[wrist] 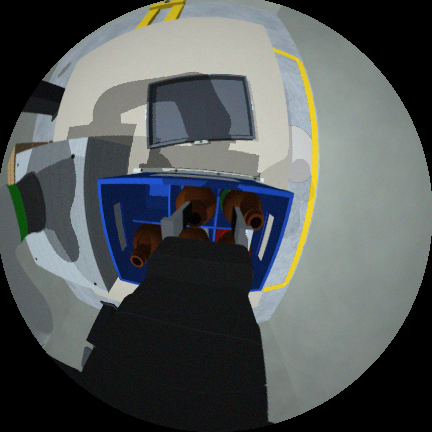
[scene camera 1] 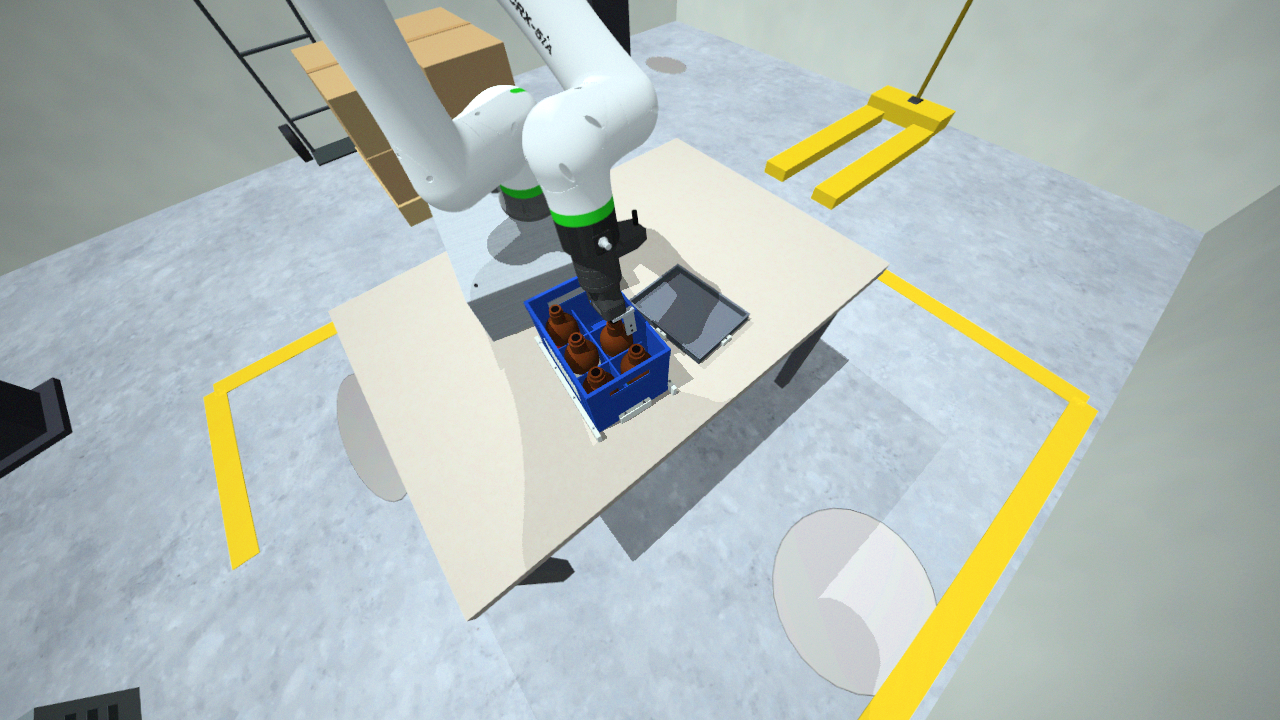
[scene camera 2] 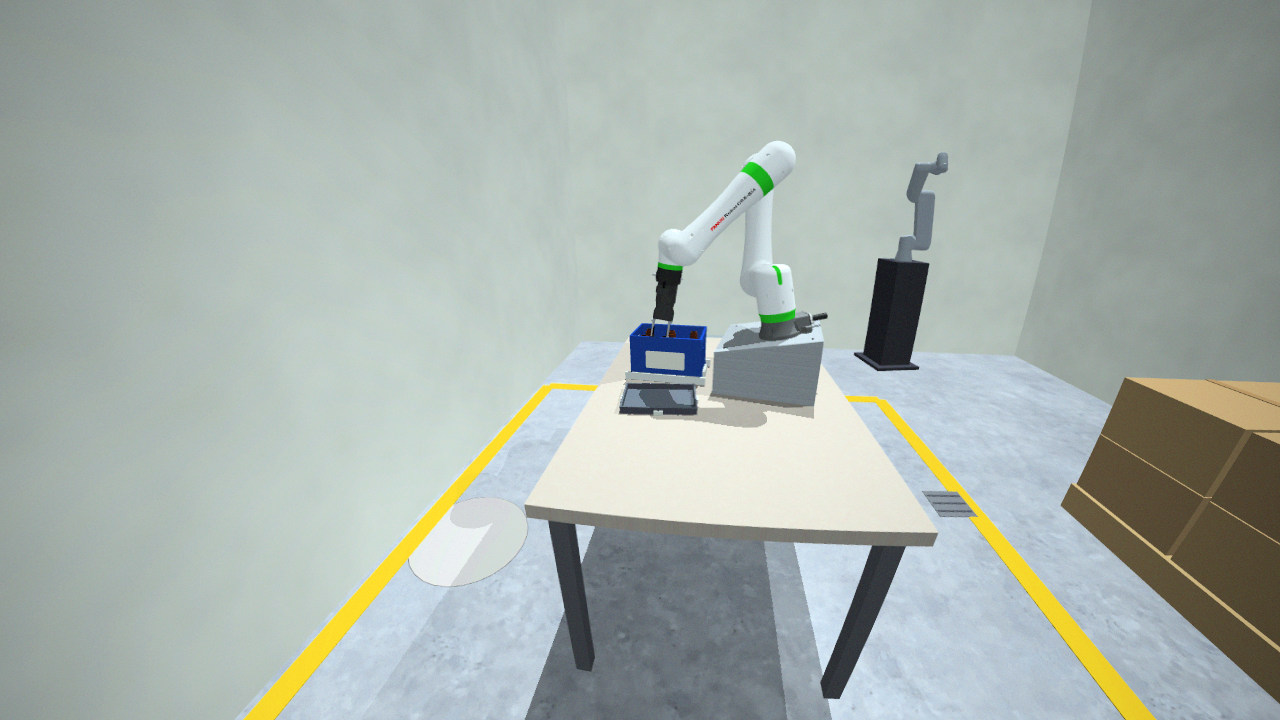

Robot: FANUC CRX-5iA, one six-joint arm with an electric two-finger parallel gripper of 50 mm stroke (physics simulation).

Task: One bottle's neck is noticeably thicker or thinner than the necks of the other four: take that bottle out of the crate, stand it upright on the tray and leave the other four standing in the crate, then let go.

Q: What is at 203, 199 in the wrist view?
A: A bottle.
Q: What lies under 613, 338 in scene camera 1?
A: A bottle.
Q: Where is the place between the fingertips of the gripper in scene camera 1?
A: At 623, 323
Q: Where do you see a bottle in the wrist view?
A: At 147, 236
